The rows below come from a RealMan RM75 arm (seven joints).
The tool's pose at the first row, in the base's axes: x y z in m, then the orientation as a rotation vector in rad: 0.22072, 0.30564, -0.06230, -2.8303, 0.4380, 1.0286
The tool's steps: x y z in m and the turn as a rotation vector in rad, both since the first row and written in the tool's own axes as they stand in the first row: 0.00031, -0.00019, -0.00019, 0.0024, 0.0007, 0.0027; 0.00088, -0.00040, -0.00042, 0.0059, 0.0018, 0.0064; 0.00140, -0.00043, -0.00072, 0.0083, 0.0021, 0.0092; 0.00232, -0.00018, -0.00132, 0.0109, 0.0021, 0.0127; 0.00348, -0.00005, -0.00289, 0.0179, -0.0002, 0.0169; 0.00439, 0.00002, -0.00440, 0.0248, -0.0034, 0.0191; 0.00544, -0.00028, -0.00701, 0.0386, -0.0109, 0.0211; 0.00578, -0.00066, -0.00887, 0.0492, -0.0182, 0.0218; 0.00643, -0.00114, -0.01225, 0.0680, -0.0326, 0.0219; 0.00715, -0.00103, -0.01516, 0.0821, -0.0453, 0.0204; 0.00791, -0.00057, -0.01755, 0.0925, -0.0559, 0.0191; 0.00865, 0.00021, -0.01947, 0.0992, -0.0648, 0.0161
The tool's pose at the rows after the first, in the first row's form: 0.22112, 0.30571, -0.06235, -2.8288, 0.4429, 1.0269; 0.22174, 0.30574, -0.06254, -2.8267, 0.4498, 1.0243; 0.22231, 0.30559, -0.06265, -2.8250, 0.4548, 1.0231; 0.22328, 0.30502, -0.06278, -2.8229, 0.4609, 1.0224; 0.22505, 0.30433, -0.06232, -2.8156, 0.4695, 1.0227; 0.22662, 0.30376, -0.06174, -2.8076, 0.4750, 1.0240; 0.22908, 0.30331, -0.06041, -2.7908, 0.4823, 1.0274; 0.23058, 0.30325, -0.05921, -2.7769, 0.4866, 1.0320; 0.23327, 0.30291, -0.05703, -2.7511, 0.4922, 1.0416; 0.23555, 0.30209, -0.05526, -2.7305, 0.4938, 1.0510; 0.23743, 0.30103, -0.05391, -2.7145, 0.4946, 1.0593; 0.23891, 0.29975, -0.05291, -2.7027, 0.4919, 1.0670
